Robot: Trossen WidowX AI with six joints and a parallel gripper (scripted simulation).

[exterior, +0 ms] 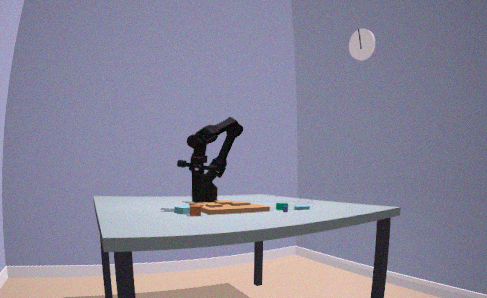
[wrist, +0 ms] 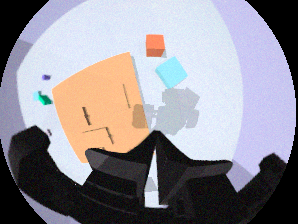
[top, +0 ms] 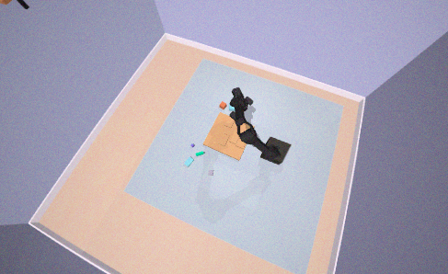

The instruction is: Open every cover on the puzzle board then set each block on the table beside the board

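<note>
Now: the orange block 17 cm ahead of my gripper tip, 10 cm below it and 6 cm to the right of it. Also, from my gripper tip: small purple block 34 cm to the left, 25 cm ahead, 11 cm below; then green block 38 cm to the left, 17 cm ahead, 10 cm below; then grey block 47 cm to the left, 11 cm below, 4 cm ahead.
</note>
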